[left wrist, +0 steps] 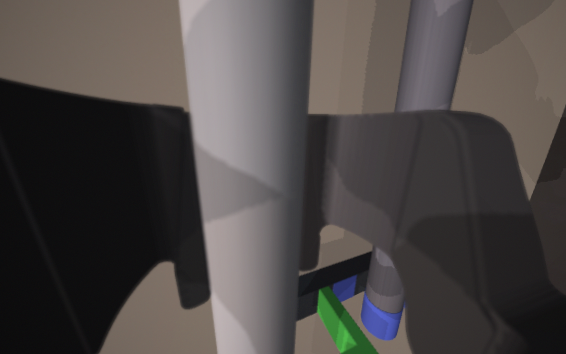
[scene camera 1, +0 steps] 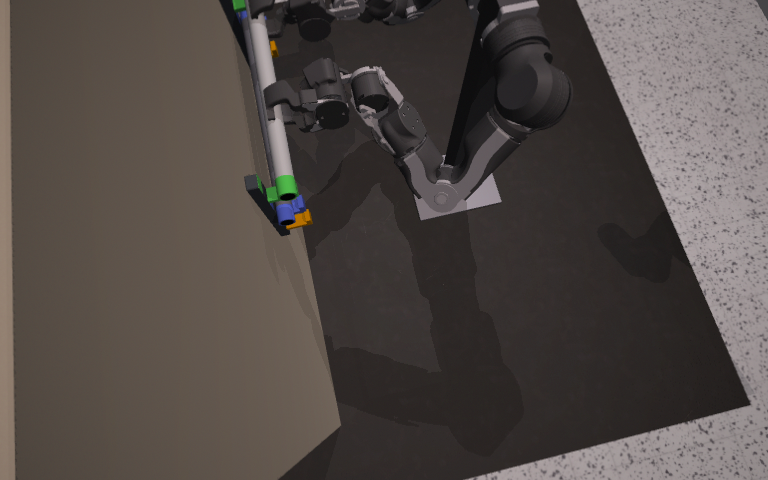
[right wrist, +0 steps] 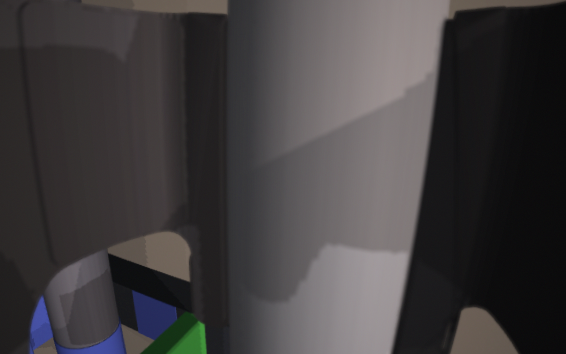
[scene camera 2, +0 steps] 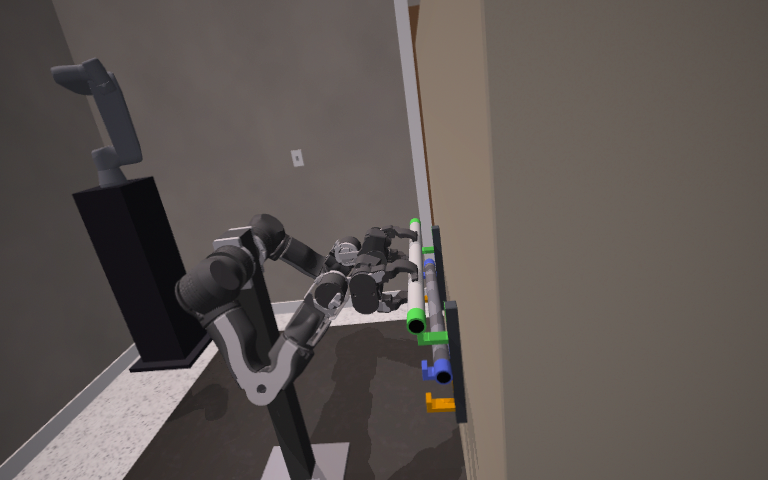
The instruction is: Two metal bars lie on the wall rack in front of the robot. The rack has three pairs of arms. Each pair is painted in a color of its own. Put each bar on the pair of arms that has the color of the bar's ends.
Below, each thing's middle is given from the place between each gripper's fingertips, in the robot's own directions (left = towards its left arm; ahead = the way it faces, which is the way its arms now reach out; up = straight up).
I see my left gripper 10 cm to the left of the green-ended bar (scene camera 2: pixel 416 318) and 1 cm past it. Round my left hand: pale base plate (scene camera 1: pixel 487 194): 66 cm below, 42 cm behind, 6 cm to the right; then blue-ended bar (scene camera 2: pixel 436 319): 12 cm below, 9 cm to the right, 2 cm ahead.
Now: the green-ended bar 100 mm to the left of my right hand. The rest, counted from my right hand: pale base plate: 660 mm below, 410 mm behind, 140 mm to the left; then blue-ended bar: 120 mm below, 110 mm to the left, 20 mm ahead.
